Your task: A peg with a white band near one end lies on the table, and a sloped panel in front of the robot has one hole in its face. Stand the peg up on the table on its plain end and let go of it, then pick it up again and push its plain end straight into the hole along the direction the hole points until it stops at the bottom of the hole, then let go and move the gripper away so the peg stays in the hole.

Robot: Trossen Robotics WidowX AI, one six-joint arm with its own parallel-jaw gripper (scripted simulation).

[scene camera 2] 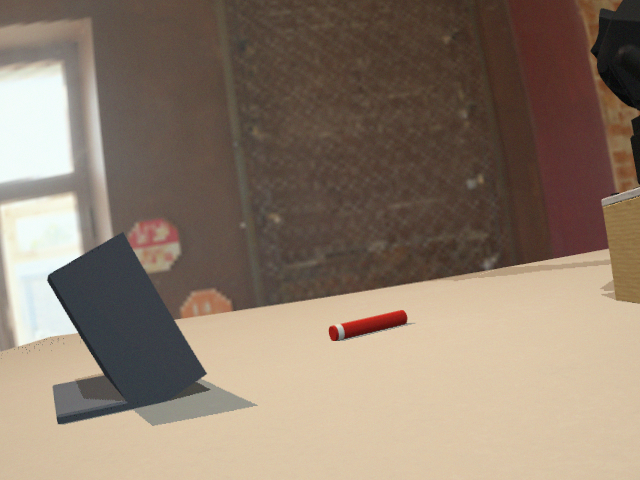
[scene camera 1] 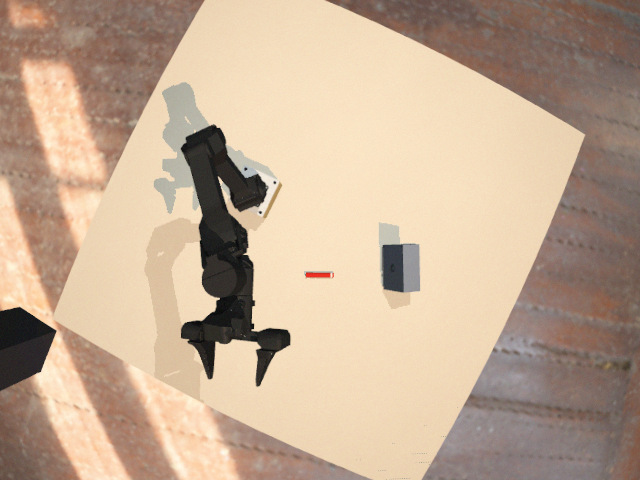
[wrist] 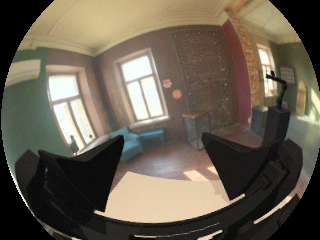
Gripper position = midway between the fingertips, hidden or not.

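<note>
Scene camera 1 shows the gripper point(scene camera 1: 233, 382), which is open and holding nothing, along with a dark sloped panel point(scene camera 1: 406, 276). In scene camera 2 there's a red peg point(scene camera 2: 362, 326), and you get the panel point(scene camera 2: 109, 298) there too. The wrist view has the gripper point(wrist: 164, 138), but the red peg is out of frame in the wrist view.
</note>
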